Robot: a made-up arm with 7 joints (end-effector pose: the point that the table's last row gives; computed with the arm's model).
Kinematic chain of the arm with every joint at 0, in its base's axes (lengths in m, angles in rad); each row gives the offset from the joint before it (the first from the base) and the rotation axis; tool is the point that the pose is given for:
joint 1: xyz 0 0.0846 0 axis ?
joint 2: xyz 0 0.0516 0 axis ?
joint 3: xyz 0 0 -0.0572 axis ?
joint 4: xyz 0 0 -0.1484 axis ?
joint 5: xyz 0 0 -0.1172 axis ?
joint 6: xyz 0 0 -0.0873 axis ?
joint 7: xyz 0 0 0 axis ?
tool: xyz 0 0 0
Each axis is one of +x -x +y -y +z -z.
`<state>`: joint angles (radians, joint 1 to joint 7).
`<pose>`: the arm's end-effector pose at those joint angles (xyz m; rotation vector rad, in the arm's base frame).
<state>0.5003 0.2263 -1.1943 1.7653 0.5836 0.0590 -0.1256</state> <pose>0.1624 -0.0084 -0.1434 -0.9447 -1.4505 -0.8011</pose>
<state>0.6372 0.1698 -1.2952 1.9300 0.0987 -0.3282 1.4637</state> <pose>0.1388 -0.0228 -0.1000 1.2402 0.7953 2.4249</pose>
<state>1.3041 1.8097 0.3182 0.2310 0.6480 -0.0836 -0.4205</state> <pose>-0.0944 0.5259 0.0719 1.4173 -1.6992 2.0692</pose>
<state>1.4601 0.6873 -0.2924 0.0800 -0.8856 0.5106 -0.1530</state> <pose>0.3192 0.3923 -0.0197 1.4708 -0.4985 -0.0806</pose>
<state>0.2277 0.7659 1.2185 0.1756 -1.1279 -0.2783 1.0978</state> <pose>0.0730 0.4425 -0.2603 -0.1277 -0.4862 -0.2550</pose>
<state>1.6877 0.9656 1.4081 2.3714 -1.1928 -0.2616 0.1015</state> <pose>-0.0842 0.2645 0.0133 -2.2108 0.2597 -1.5815</pose>
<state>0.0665 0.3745 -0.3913 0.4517 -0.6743 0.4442 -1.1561</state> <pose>0.1073 0.2470 -0.3687 1.7150 -0.5456 -0.9692</pose>
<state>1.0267 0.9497 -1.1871 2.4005 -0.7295 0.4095 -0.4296</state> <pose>0.1431 0.1062 -0.0262 -1.1859 2.5824 1.2562</pose>
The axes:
joint 1: -y
joint 2: +x
joint 3: +z
joint 4: -y
joint 5: +z
joint 6: +y
joint 7: -x

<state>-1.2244 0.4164 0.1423 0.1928 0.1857 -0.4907 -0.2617</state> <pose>-0.3342 0.3056 -0.1619 0.7392 0.4456 -0.1857</pose>
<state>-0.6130 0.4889 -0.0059 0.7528 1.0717 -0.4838 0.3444</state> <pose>-0.0661 0.3021 -0.3370 0.1255 -0.8695 0.5285</pose>
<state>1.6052 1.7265 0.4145 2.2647 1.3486 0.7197 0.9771</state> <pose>-0.0791 0.2003 0.1413 0.6902 -1.9025 -1.6699</pose>
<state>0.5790 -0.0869 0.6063 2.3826 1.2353 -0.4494 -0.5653</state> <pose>0.1318 0.2111 0.0097 1.0746 2.1308 -1.5580</pose>
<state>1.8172 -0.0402 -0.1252 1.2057 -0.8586 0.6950 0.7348</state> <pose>0.2228 0.1012 0.2515 0.6667 -1.9916 -0.6023</pose>
